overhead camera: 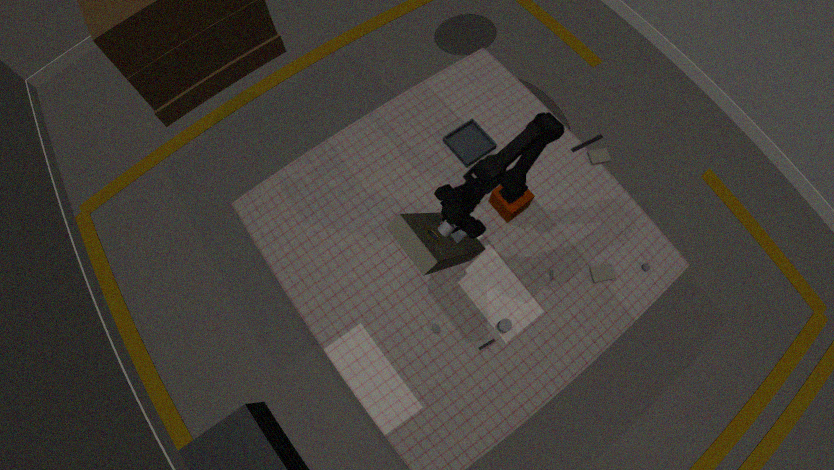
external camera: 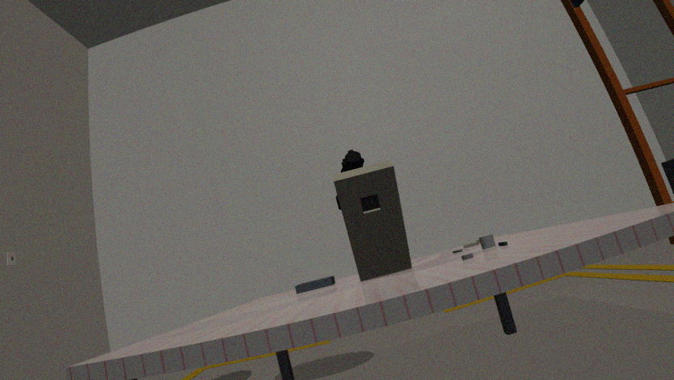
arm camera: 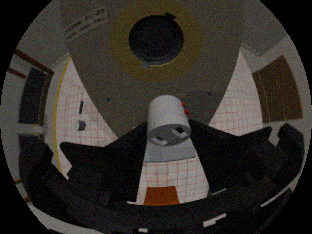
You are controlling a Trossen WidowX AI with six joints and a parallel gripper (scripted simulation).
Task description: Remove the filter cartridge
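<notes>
Now: the service panel 30 mm below my gripper tip, 30 mm ahead of it and 10 mm to the left of it. Also, from my gripper tip: dark bar: 370 mm to the left, 200 mm below, 100 mm ahead; then tray: 340 mm behind, 280 mm to the right, 200 mm below; then round filter cartridge: right at my gripper tip.
</notes>
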